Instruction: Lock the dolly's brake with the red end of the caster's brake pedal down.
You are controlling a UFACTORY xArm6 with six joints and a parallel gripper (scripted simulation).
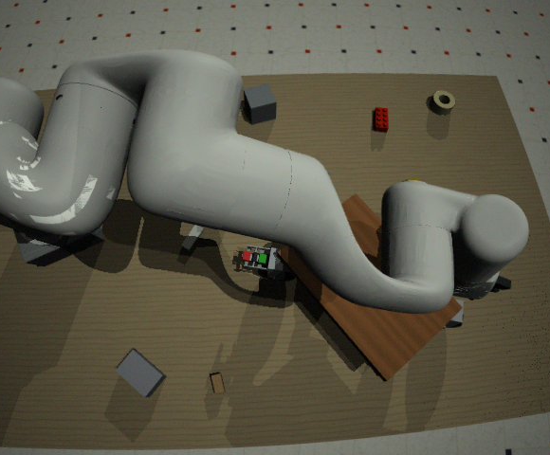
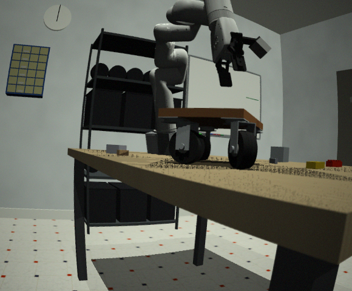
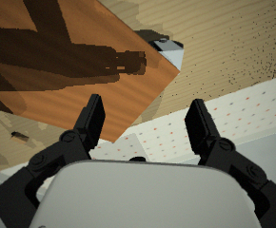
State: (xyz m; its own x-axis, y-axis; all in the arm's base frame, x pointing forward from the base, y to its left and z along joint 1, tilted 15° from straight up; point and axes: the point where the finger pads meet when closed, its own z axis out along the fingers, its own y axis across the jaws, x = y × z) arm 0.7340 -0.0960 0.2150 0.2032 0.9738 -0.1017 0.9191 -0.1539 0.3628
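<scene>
My hand is 320 mm past the brake pedal, 80 mm to the right of it and 130 mm above it. The rest, counted from my hand: tan block 380 mm behind, 160 mm to the right, 210 mm below; then yellow block 50 mm ahead, 270 mm to the left, 210 mm below; then grey bar 190 mm behind, 330 mm to the left, 210 mm below.
</scene>
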